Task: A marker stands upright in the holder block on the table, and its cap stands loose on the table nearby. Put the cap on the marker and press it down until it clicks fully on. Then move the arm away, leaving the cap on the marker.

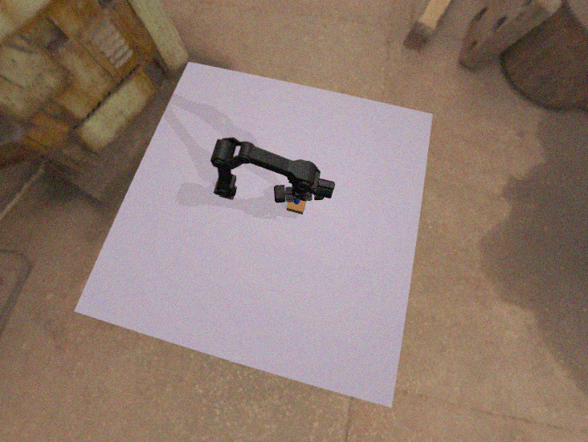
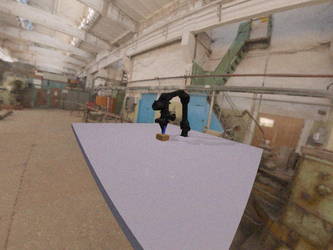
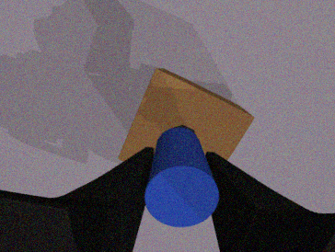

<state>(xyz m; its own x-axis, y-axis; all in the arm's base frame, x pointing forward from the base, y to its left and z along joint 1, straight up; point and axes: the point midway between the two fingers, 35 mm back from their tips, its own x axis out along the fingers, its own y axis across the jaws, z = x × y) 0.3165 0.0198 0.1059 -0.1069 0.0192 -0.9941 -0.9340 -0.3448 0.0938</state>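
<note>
Now: the blue cap 1 cm above my gripper tip. Round my gripper tip: holder block 5 cm below.
</note>
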